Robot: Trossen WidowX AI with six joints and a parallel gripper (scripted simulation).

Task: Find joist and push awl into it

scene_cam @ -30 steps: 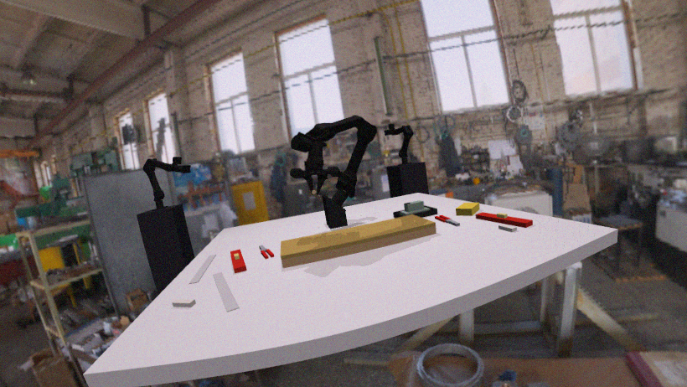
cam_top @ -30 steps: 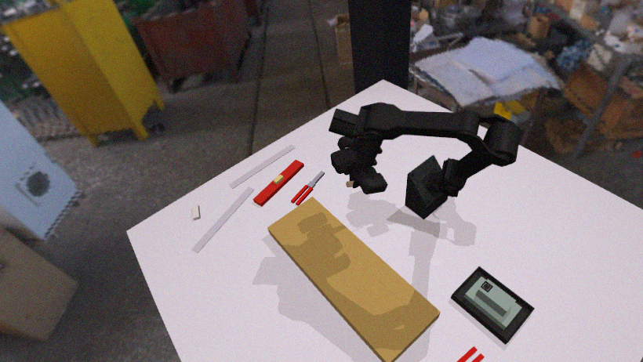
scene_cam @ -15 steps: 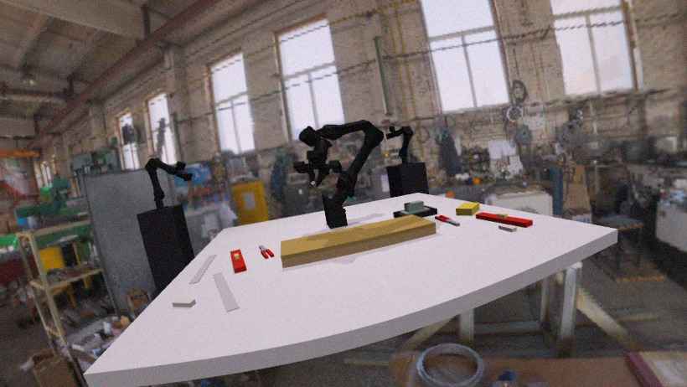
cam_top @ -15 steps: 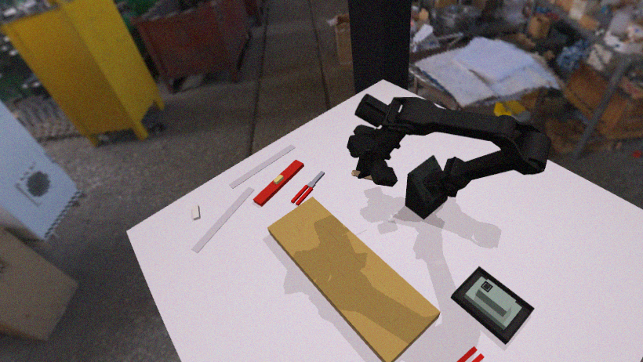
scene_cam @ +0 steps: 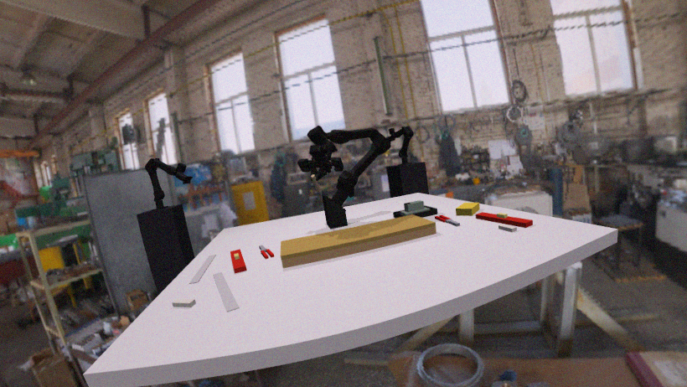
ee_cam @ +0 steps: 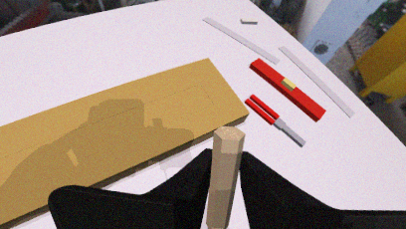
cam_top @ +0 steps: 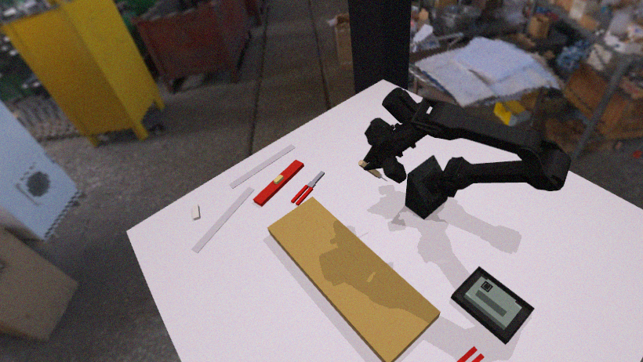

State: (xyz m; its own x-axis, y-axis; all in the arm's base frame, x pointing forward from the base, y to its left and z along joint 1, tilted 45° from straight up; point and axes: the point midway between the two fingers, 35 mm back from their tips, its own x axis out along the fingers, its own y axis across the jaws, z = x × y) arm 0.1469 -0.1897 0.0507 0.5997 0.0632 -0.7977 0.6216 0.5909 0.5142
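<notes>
Right now the awl is 30 mm behind my gripper tip, 20 mm to the left of it and 40 mm below it. Round my gripper tip: yellow block (160 mm ahead, 600 mm to the left, 220 mm below); then stud finder (10 mm behind, 410 mm to the left, 180 mm below); then black tray (430 mm to the left, 220 mm below).
</notes>
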